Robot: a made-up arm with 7 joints. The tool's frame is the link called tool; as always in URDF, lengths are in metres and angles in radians. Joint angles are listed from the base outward.
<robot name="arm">
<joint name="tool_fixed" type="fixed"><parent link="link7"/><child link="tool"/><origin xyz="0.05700 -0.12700 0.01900" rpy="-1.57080 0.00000 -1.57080"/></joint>
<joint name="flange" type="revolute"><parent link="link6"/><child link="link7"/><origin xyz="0.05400 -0.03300 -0.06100"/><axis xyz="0 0 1"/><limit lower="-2.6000" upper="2.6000"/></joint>
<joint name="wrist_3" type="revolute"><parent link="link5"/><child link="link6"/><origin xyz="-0.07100 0.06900 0.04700" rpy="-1.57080 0.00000 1.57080"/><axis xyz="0 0 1"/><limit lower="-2.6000" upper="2.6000"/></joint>
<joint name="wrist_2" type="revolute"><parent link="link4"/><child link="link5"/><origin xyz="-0.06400 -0.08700 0.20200" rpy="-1.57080 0.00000 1.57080"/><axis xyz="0 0 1"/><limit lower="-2.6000" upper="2.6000"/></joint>
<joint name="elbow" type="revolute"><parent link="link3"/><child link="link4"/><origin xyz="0.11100 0.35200 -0.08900" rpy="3.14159 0.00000 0.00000"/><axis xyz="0 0 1"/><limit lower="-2.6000" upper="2.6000"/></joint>
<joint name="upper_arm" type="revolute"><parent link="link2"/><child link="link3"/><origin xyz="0.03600 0.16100 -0.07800" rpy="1.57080 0.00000 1.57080"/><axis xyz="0 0 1"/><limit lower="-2.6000" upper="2.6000"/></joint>
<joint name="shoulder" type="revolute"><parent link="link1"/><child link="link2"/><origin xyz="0.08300 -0.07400 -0.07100" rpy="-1.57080 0.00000 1.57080"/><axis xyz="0 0 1"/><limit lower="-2.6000" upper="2.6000"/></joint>
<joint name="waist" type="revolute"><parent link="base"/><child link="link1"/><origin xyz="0.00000 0.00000 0.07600" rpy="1.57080 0.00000 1.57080"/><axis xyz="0 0 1"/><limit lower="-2.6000" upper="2.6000"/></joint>
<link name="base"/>
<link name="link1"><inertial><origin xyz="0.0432 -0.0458 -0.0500"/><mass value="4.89"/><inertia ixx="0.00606" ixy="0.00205" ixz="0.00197" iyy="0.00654" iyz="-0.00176" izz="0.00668"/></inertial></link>
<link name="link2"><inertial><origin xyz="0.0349 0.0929 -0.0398"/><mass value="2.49"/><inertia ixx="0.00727" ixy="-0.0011" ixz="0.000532" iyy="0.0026" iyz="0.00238" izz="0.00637"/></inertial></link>
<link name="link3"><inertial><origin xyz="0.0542 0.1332 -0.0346"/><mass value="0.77"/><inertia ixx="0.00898" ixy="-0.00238" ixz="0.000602" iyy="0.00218" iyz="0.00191" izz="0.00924"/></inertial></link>
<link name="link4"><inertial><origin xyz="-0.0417 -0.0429 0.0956"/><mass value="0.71"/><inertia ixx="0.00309" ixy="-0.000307" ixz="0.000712" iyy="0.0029" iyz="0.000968" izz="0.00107"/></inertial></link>
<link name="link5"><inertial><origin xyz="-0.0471 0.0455 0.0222"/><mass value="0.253"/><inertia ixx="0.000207" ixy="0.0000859" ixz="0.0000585" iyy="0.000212" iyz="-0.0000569" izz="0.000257"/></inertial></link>
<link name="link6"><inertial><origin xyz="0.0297 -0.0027 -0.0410"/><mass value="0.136"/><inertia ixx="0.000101" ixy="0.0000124" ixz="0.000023" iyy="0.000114" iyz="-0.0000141" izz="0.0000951"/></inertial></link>
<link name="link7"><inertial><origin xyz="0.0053 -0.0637 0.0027"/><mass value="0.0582"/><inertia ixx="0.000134" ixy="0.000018" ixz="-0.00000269" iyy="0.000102" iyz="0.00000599" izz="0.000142"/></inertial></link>
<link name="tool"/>
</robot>
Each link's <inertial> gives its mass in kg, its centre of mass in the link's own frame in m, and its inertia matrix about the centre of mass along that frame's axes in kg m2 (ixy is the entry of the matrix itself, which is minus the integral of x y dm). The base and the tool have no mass. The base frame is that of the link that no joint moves.
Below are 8 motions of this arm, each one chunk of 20 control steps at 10 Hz.
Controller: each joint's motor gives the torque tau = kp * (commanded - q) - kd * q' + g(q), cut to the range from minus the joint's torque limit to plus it. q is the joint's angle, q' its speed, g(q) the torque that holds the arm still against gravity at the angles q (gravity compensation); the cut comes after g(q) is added. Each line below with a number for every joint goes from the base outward.
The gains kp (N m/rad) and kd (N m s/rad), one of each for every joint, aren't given. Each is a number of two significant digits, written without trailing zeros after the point. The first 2 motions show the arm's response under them.
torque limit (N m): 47 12 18 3.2 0.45 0.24 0.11
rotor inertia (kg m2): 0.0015 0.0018 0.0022 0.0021 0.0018 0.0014 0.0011
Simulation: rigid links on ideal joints. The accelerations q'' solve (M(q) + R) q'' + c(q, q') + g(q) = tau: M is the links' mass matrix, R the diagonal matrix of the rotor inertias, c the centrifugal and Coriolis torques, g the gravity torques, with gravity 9.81 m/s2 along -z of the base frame. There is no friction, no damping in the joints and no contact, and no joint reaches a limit. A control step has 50 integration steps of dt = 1/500 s. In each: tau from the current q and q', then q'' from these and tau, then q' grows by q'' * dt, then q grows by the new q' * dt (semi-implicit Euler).
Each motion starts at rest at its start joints. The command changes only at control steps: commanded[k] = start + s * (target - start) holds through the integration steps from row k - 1 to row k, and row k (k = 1, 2, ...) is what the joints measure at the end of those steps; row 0 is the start. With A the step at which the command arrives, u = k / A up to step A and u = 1 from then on. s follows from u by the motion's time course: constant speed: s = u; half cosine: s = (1 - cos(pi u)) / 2; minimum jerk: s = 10 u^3 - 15 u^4 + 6 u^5; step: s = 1 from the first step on.
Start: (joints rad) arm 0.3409 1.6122 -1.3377 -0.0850 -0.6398 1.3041 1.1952
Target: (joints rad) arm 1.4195 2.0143 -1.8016 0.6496 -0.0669 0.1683 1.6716
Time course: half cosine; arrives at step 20
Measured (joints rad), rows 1 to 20:
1: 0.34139 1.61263 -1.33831 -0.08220 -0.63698 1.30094 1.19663
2: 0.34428 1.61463 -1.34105 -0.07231 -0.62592 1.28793 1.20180
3: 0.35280 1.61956 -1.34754 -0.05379 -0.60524 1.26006 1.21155
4: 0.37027 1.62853 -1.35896 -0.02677 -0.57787 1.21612 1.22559
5: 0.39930 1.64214 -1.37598 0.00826 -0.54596 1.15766 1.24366
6: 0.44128 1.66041 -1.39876 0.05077 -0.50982 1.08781 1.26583
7: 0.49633 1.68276 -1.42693 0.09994 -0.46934 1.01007 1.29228
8: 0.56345 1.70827 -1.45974 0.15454 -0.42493 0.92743 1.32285
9: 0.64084 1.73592 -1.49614 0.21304 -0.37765 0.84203 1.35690
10: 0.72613 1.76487 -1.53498 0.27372 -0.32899 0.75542 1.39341
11: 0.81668 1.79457 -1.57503 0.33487 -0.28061 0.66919 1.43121
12: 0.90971 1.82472 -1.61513 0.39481 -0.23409 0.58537 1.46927
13: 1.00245 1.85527 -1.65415 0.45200 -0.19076 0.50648 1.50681
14: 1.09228 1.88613 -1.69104 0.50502 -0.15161 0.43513 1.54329
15: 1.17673 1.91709 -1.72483 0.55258 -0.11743 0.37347 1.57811
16: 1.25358 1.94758 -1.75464 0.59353 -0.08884 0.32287 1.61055
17: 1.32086 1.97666 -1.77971 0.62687 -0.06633 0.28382 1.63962
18: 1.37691 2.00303 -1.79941 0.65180 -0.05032 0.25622 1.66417
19: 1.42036 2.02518 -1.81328 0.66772 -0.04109 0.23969 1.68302
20: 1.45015 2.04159 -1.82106 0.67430 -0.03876 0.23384 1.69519
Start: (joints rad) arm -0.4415 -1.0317 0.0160 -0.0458 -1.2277 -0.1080 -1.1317
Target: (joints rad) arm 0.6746 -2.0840 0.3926 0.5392 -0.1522 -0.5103 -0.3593
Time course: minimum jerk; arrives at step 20
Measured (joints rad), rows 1 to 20:
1: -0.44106 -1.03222 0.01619 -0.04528 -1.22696 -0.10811 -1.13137
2: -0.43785 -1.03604 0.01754 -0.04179 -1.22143 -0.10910 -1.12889
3: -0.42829 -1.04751 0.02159 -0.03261 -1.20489 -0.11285 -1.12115
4: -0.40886 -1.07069 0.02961 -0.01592 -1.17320 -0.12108 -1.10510
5: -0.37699 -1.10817 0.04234 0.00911 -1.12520 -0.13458 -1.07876
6: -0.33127 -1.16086 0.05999 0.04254 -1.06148 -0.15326 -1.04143
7: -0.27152 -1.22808 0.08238 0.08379 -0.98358 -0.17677 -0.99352
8: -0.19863 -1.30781 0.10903 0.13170 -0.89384 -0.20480 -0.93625
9: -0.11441 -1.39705 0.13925 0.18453 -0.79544 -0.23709 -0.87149
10: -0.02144 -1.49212 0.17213 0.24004 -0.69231 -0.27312 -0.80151
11: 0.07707 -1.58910 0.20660 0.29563 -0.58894 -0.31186 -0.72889
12: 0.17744 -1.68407 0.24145 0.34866 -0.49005 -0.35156 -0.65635
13: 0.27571 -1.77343 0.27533 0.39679 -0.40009 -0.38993 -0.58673
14: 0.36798 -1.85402 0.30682 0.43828 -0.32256 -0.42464 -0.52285
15: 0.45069 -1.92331 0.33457 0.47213 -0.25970 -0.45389 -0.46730
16: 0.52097 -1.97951 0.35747 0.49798 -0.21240 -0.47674 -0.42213
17: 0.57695 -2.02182 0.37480 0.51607 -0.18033 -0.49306 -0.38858
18: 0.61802 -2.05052 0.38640 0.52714 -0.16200 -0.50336 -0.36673
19: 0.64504 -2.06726 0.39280 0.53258 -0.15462 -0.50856 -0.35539
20: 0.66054 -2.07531 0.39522 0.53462 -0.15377 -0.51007 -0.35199
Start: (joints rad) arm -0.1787 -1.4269 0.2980 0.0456 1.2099 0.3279 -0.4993
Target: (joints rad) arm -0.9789 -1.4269 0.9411 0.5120 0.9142 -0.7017 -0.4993
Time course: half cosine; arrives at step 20
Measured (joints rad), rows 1 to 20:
1: -0.18061 -1.42699 0.30013 0.04803 1.20898 0.32542 -0.49950
2: -0.18762 -1.42718 0.30762 0.05564 1.20491 0.31572 -0.49962
3: -0.20157 -1.42728 0.32191 0.06848 1.19649 0.29513 -0.49921
4: -0.22322 -1.42720 0.34332 0.08613 1.18432 0.26186 -0.49859
5: -0.25268 -1.42698 0.37152 0.10821 1.16921 0.21601 -0.49822
6: -0.28963 -1.42668 0.40584 0.13436 1.15156 0.15911 -0.49824
7: -0.33343 -1.42638 0.44540 0.16407 1.13170 0.09332 -0.49848
8: -0.38314 -1.42615 0.48919 0.19671 1.11011 0.02090 -0.49871
9: -0.43764 -1.42600 0.53613 0.23147 1.08736 -0.05610 -0.49882
10: -0.49562 -1.42590 0.58507 0.26748 1.06405 -0.13584 -0.49879
11: -0.55564 -1.42584 0.63484 0.30382 1.04073 -0.21653 -0.49870
12: -0.61623 -1.42581 0.68422 0.33956 1.01796 -0.29637 -0.49860
13: -0.67589 -1.42578 0.73202 0.37384 0.99630 -0.37350 -0.49854
14: -0.73316 -1.42575 0.77704 0.40580 0.97627 -0.44607 -0.49854
15: -0.78665 -1.42574 0.81817 0.43467 0.95835 -0.51226 -0.49862
16: -0.83505 -1.42575 0.85439 0.45976 0.94297 -0.57042 -0.49877
17: -0.87717 -1.42578 0.88480 0.48044 0.93051 -0.61912 -0.49898
18: -0.91198 -1.42584 0.90865 0.49618 0.92127 -0.65717 -0.49924
19: -0.93861 -1.42593 0.92537 0.50659 0.91546 -0.68365 -0.49953
20: -0.95639 -1.42605 0.93455 0.51137 0.91323 -0.69793 -0.49981

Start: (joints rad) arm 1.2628 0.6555 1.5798 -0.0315 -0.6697 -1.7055 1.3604
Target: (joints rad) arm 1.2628 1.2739 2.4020 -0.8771 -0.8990 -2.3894 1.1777
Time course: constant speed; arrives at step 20
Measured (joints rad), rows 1 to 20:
1: 1.26152 0.66701 1.59465 -0.05597 -0.67744 -1.73532 1.35237
2: 1.26082 0.69165 1.62895 -0.09954 -0.69165 -1.77837 1.33893
3: 1.26133 0.72272 1.67202 -0.14609 -0.70285 -1.80961 1.32921
4: 1.26232 0.75538 1.71580 -0.19004 -0.71233 -1.83030 1.32478
5: 1.26314 0.78763 1.75803 -0.23228 -0.72296 -1.85166 1.32145
6: 1.26363 0.81909 1.79922 -0.27422 -0.73469 -1.87982 1.31562
7: 1.26386 0.85004 1.84014 -0.31629 -0.74658 -1.91412 1.30680
8: 1.26395 0.88081 1.88109 -0.35843 -0.75826 -1.95117 1.29633
9: 1.26398 0.91157 1.92212 -0.40057 -0.76981 -1.98811 1.28574
10: 1.26400 0.94237 1.96317 -0.44271 -0.78132 -2.02374 1.27578
11: 1.26402 0.97319 2.00423 -0.48486 -0.79286 -2.05810 1.26651
12: 1.26403 1.00400 2.04528 -0.52703 -0.80441 -2.09181 1.25761
13: 1.26402 1.03479 2.08633 -0.56920 -0.81596 -2.12542 1.24879
14: 1.26399 1.06557 2.12736 -0.61137 -0.82751 -2.15924 1.23987
15: 1.26394 1.09634 2.16839 -0.65354 -0.83905 -2.19333 1.23080
16: 1.26387 1.12711 2.20941 -0.69570 -0.85059 -2.22761 1.22163
17: 1.26380 1.15787 2.25042 -0.73788 -0.86213 -2.26195 1.21243
18: 1.26372 1.18864 2.29143 -0.78007 -0.87367 -2.29629 1.20323
19: 1.26362 1.21940 2.33244 -0.82227 -0.88521 -2.33060 1.19405
20: 1.26351 1.25017 2.37344 -0.86450 -0.89676 -2.36487 1.18489

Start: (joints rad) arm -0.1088 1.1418 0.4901 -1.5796 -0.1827 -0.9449 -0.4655
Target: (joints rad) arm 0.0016 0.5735 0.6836 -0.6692 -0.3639 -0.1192 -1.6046
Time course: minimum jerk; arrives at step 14
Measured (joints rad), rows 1 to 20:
1: -0.10871 1.14083 0.49042 -1.57738 -0.18344 -0.94400 -0.46691
2: -0.10804 1.13437 0.49264 -1.56296 -0.18768 -0.93714 -0.47734
3: -0.10596 1.11730 0.49867 -1.52655 -0.19624 -0.91539 -0.50892
4: -0.10165 1.08631 0.50977 -1.46392 -0.20888 -0.87090 -0.57055
5: -0.09464 1.04061 0.52606 -1.37647 -0.22540 -0.80065 -0.66410
6: -0.08492 0.98190 0.54677 -1.26966 -0.24515 -0.70756 -0.78537
7: -0.07297 0.91390 0.57046 -1.15145 -0.26681 -0.59954 -0.92636
8: -0.05956 0.84162 0.59531 -1.03121 -0.28877 -0.48708 -1.07691
9: -0.04568 0.77057 0.61931 -0.91858 -0.30962 -0.38033 -1.22549
10: -0.03233 0.70608 0.64057 -0.82233 -0.32823 -0.28720 -1.36016
11: -0.02046 0.65271 0.65763 -0.74895 -0.34356 -0.21299 -1.47027
12: -0.01087 0.61359 0.66972 -0.70144 -0.35465 -0.16065 -1.54857
13: -0.00407 0.58955 0.67694 -0.67816 -0.36113 -0.13046 -1.59329
14: -0.00008 0.57821 0.68043 -0.67174 -0.36399 -0.11863 -1.60975
15: 0.00172 0.57416 0.68213 -0.67073 -0.36522 -0.11699 -1.61016
16: 0.00220 0.57321 0.68300 -0.67013 -0.36482 -0.11825 -1.60651
17: 0.00211 0.57328 0.68343 -0.66952 -0.36390 -0.11923 -1.60428
18: 0.00189 0.57348 0.68360 -0.66919 -0.36354 -0.11948 -1.60386
19: 0.00172 0.57357 0.68364 -0.66912 -0.36366 -0.11939 -1.60419
20: 0.00164 0.57357 0.68362 -0.66915 -0.36385 -0.11926 -1.60452

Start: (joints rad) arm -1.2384 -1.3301 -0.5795 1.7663 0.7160 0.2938 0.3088
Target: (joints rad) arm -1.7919 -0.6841 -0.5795 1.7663 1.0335 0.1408 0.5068
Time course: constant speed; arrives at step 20
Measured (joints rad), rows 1 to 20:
1: -1.24566 -1.32573 -0.57725 1.76043 0.71575 0.28820 0.31432
2: -1.26049 -1.31167 -0.57550 1.75656 0.72105 0.27390 0.32281
3: -1.28161 -1.28679 -0.57556 1.75690 0.73753 0.25911 0.33159
4: -1.30743 -1.25278 -0.57723 1.76019 0.76189 0.24979 0.34085
5: -1.33605 -1.21297 -0.57957 1.76451 0.78811 0.24662 0.35126
6: -1.36572 -1.17105 -0.58163 1.76822 0.81236 0.24689 0.36262
7: -1.39518 -1.12999 -0.58284 1.77040 0.83333 0.24694 0.37407
8: -1.42383 -1.09159 -0.58312 1.77094 0.85106 0.24402 0.38474
9: -1.45163 -1.05642 -0.58273 1.77031 0.86628 0.23726 0.39431
10: -1.47889 -1.02414 -0.58208 1.76919 0.88000 0.22756 0.40309
11: -1.50599 -0.99383 -0.58151 1.76818 0.89323 0.21677 0.41178
12: -1.53320 -0.96441 -0.58120 1.76760 0.90671 0.20662 0.42098
13: -1.56062 -0.93494 -0.58117 1.76749 0.92089 0.19807 0.43097
14: -1.58825 -0.90477 -0.58135 1.76772 0.93589 0.19107 0.44161
15: -1.61599 -0.87363 -0.58161 1.76809 0.95163 0.18498 0.45252
16: -1.64376 -0.84154 -0.58185 1.76843 0.96790 0.17899 0.46330
17: -1.67148 -0.80873 -0.58200 1.76867 0.98445 0.17253 0.47371
18: -1.69914 -0.77552 -0.58205 1.76878 1.00105 0.16542 0.48371
19: -1.72674 -0.74223 -0.58203 1.76880 1.01751 0.15778 0.49341
20: -1.75431 -0.70909 -0.58197 1.76876 1.03376 0.14989 0.50300

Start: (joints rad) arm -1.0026 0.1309 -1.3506 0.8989 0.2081 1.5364 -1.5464
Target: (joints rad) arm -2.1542 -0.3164 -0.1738 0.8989 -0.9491 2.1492 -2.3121
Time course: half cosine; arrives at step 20
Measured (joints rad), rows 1 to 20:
1: -1.00387 0.13027 -1.34844 0.90211 0.20484 1.53877 -1.54845
2: -1.00983 0.12726 -1.33935 0.90957 0.19183 1.54800 -1.55645
3: -1.02467 0.11992 -1.31865 0.91665 0.16465 1.56573 -1.57300
4: -1.05180 0.10724 -1.28339 0.91989 0.12256 1.58992 -1.59902
5: -1.09295 0.08966 -1.23290 0.91853 0.06697 1.61835 -1.63456
6: -1.14793 0.06873 -1.16847 0.91372 -0.00021 1.65057 -1.67899
7: -1.21498 0.04610 -1.09259 0.90737 -0.07708 1.68745 -1.73084
8: -1.29146 0.02264 -1.00817 0.90108 -0.16171 1.72967 -1.78806
9: -1.37452 -0.00199 -0.91795 0.89566 -0.25207 1.77665 -1.84838
10: -1.46155 -0.02904 -0.82435 0.89122 -0.34596 1.82650 -1.90956
11: -1.55037 -0.06002 -0.72960 0.88762 -0.44089 1.87667 -1.96941
12: -1.63906 -0.09578 -0.63606 0.88493 -0.53389 1.92487 -2.02606
13: -1.72584 -0.13581 -0.54624 0.88342 -0.62174 1.96958 -2.07832
14: -1.80892 -0.17792 -0.46264 0.88335 -0.70157 2.01013 -2.12591
15: -1.88646 -0.21864 -0.38740 0.88460 -0.77153 2.04630 -2.16910
16: -1.95655 -0.25437 -0.32204 0.88658 -0.83081 2.07794 -2.20802
17: -2.01733 -0.28259 -0.26760 0.88854 -0.87905 2.10468 -2.24200
18: -2.06718 -0.30245 -0.22485 0.88996 -0.91562 2.12592 -2.26963
19: -2.10488 -0.31454 -0.19460 0.89073 -0.93947 2.14099 -2.28931
20: -2.12961 -0.32003 -0.17768 0.89114 -0.94945 2.14926 -2.29990

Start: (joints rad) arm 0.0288 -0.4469 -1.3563 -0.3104 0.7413 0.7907 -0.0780
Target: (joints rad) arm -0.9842 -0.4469 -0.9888 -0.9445 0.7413 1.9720 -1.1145
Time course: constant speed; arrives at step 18
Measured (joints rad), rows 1 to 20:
1: 0.00854 -0.45182 -1.34880 -0.32897 0.74902 0.82794 -0.10022
2: -0.02732 -0.45711 -1.33194 -0.36429 0.74417 0.89335 -0.14401
3: -0.07229 -0.45952 -1.31079 -0.40446 0.73622 0.95731 -0.20064
4: -0.12258 -0.45830 -1.28926 -0.44286 0.73497 1.01450 -0.26334
5: -0.17598 -0.45421 -1.26856 -0.47895 0.73852 1.07277 -0.32647
6: -0.23112 -0.44879 -1.24834 -0.51431 0.74217 1.13699 -0.38706
7: -0.28711 -0.44365 -1.22810 -0.54981 0.74426 1.20559 -0.44516
8: -0.34341 -0.43992 -1.20762 -0.58544 0.74510 1.27476 -0.50220
9: -0.39971 -0.43809 -1.18697 -0.62091 0.74514 1.34216 -0.55927
10: -0.45593 -0.43805 -1.16629 -0.65611 0.74451 1.40757 -0.61664
11: -0.51205 -0.43930 -1.14569 -0.69108 0.74347 1.47195 -0.67409
12: -0.56813 -0.44117 -1.12520 -0.72594 0.74234 1.53627 -0.73140
13: -0.62420 -0.44303 -1.10480 -0.76082 0.74144 1.60106 -0.78856
14: -0.68032 -0.44444 -1.08444 -0.79581 0.74090 1.66639 -0.84570
15: -0.73649 -0.44519 -1.06410 -0.83093 0.74072 1.73209 -0.90299
16: -0.79272 -0.44534 -1.04373 -0.86616 0.74081 1.79798 -0.96051
17: -0.84898 -0.44505 -1.02333 -0.90145 0.74102 1.86389 -1.01823
18: -0.90526 -0.44459 -1.00289 -0.93673 0.74123 1.92976 -1.07604
19: -0.94113 -0.44091 -0.99146 -0.94691 0.73542 1.96129 -1.11414
20: -0.96119 -0.43822 -0.98826 -0.94588 0.74034 1.96915 -1.12427

